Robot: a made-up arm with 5 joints.
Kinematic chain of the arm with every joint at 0, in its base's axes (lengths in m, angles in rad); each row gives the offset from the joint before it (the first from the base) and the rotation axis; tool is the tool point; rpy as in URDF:
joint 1: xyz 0 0 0.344 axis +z
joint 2: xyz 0 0 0 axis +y
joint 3: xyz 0.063 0 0.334 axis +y
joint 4: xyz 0.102 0 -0.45 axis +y
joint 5: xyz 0.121 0 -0.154 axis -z
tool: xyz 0 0 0 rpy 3.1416 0 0
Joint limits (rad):
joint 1: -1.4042..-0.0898
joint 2: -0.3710..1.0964
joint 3: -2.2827..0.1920
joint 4: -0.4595..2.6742
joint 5: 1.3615..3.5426
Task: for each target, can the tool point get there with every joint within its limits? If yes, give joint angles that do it. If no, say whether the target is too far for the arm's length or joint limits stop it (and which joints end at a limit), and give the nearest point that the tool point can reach.
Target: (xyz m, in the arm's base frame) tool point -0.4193 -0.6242 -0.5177
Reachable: no: too far | nearest point 0.0784 -0.4665 -0.2000 | short by 0.611 m
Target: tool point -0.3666 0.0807 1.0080
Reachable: no: joint limits stop it (at a limit: joint 2, joint 3, joint 4) | nearest point -0.0568 0.0125 1.2808 | short by 0.418 m
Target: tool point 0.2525 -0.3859 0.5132
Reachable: yes | joints -0.9914 -0.1028 -1.2979 2.2102 2.1176
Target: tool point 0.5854 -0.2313 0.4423
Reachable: yes | joints -0.3763 0.2032 -1.4983 1.7575 3.2646
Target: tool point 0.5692 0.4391 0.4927
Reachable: no: joint limits stop it (at a limit: joint 1) | nearest point 0.5254 -0.0473 0.4927 | short by 0.488 m
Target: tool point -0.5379 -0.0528 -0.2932
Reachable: no: joint limits stop it (at a limit: joint 1, joint 2) | nearest point -0.1727 0.0155 0.0130 | short by 0.482 m
